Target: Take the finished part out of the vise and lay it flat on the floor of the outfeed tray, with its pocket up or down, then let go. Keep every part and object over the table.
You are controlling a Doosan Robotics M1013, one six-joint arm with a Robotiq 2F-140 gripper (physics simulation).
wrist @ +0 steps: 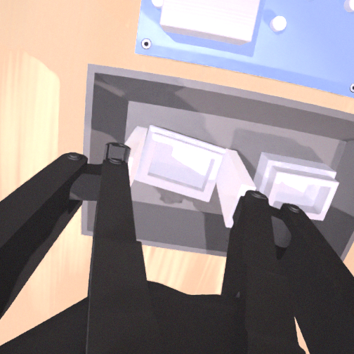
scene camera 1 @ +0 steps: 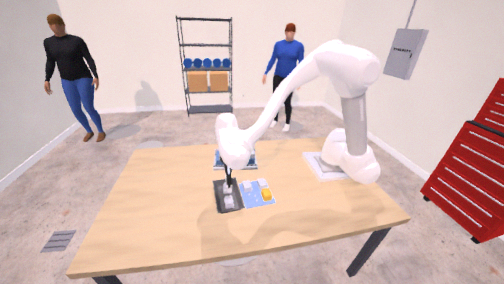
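Where they show: gripper, fingertip midpoint: [scene camera 1: 228, 187]; arm's base at its link origin: [scene camera 1: 329, 164].
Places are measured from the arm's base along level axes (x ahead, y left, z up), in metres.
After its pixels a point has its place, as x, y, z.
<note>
My gripper [scene camera 1: 228, 185] {0.695, 0.209, 0.011} [wrist: 182, 155] is shut on the finished part [wrist: 175, 164], a pale rectangular block with its pocket facing up towards the wrist camera. The pads grip its two short ends. The part is low over or inside the dark grey outfeed tray [scene camera 1: 218, 199] {0.749, 0.284, -0.005} [wrist: 150, 81], near one end; I cannot tell if it touches the tray floor. A second pale pocketed part [scene camera 1: 229, 202] {0.688, 0.313, 0.003} [wrist: 302, 194] sits in the tray's other end, beside the right finger, with a small gap to the held part. The vise [scene camera 1: 245, 167] {0.591, 0.004, -0.011} stands behind, partly hidden by the arm.
A blue plate [scene camera 1: 256, 201] {0.542, 0.293, -0.017} [wrist: 310, 62] lies right beside the tray, with pale blocks, small pegs and a yellow block [scene camera 1: 266, 194] {0.487, 0.274, 0.016} on it. One pale block [wrist: 210, 20] shows large in the wrist view. The wooden table's [scene camera 1: 165, 215] {1.013, 0.366, -0.028} front edge is beyond the tray.
</note>
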